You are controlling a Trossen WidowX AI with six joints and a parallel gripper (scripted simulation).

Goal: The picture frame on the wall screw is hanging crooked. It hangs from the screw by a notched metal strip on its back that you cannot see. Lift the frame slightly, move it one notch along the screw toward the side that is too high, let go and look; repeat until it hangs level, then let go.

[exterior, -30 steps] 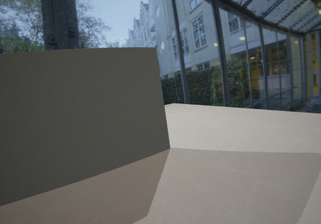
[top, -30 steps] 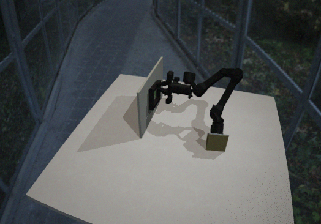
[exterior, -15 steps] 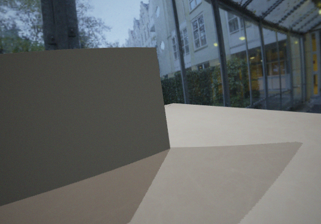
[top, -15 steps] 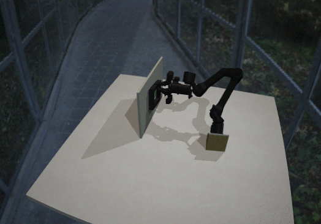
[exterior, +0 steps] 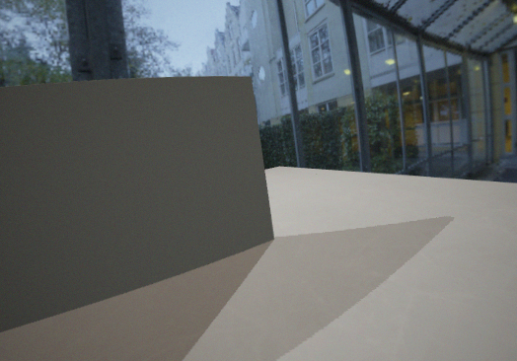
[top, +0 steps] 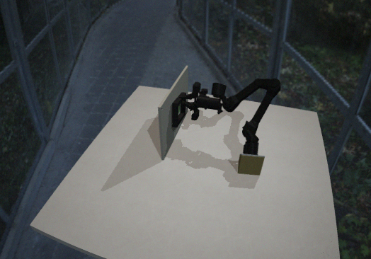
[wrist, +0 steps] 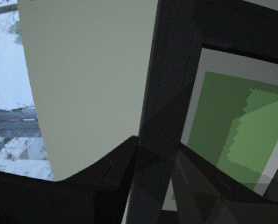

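Now: the picture frame 50 mm below my gripper tip, 10 mm to the left of it and 10 mm ahead of it. Also, from my gripper tip: wall panel 70 mm below, 20 mm ahead, 10 mm to the right.
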